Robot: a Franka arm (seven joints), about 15 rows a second.
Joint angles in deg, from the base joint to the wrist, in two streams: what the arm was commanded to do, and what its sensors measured. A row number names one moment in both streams.
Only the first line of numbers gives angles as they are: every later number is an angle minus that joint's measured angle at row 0.
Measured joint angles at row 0:
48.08, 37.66, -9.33, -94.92, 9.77, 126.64, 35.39
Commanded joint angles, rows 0 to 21:
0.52, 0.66, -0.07, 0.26, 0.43, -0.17, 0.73
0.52, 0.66, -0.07, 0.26, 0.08, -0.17, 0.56
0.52, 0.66, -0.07, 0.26, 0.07, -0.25, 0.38
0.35, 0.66, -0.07, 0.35, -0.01, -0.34, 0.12
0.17, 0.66, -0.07, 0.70, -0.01, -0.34, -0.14
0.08, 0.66, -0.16, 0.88, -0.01, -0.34, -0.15
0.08, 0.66, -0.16, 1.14, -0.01, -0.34, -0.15
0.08, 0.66, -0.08, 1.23, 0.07, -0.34, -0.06
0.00, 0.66, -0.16, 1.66, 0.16, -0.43, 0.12
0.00, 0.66, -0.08, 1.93, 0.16, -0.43, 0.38
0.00, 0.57, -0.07, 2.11, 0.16, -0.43, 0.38
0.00, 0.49, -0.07, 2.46, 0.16, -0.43, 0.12
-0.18, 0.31, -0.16, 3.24, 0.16, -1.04, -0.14
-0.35, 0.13, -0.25, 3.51, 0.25, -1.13, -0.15
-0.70, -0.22, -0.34, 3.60, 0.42, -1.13, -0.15
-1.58, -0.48, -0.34, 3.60, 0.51, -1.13, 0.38
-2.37, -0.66, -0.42, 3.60, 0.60, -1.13, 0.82
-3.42, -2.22, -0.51, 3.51, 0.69, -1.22, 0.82
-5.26, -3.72, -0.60, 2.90, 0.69, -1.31, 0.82
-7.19, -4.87, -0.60, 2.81, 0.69, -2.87, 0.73
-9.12, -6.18, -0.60, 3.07, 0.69, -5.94, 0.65
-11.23, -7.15, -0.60, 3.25, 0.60, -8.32, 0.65
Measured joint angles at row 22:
-6.86, -3.05, -1.51, 4.45, 0.06, -3.89, 0.42
